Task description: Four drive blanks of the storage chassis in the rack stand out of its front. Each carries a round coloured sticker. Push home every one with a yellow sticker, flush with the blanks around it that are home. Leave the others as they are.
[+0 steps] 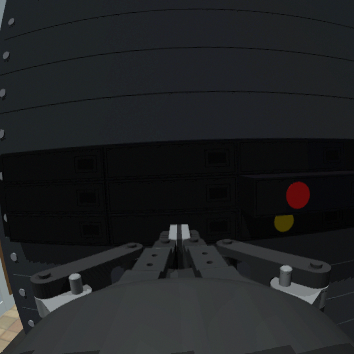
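Note:
The storage chassis [165,196] shows as three rows of dark blanks. A blank with a red sticker [298,195] stands out of the middle row at the right; its left side face shows. Directly below it, in the bottom row, is a blank with a yellow sticker [284,223]. The blank above hides the top of this sticker, and I cannot tell how far the lower blank stands out. My gripper [179,236] is shut and empty, its tips pointing at the bottom row, left of the yellow-stickered blank. The other two blanks that stand out do not show.
Plain dark panels [175,116] of the rack cover the area above the chassis. More dark panels lie below it. A rack post with several screws [6,55] runs down the left edge. A bit of tiled floor [11,325] shows at the lower left.

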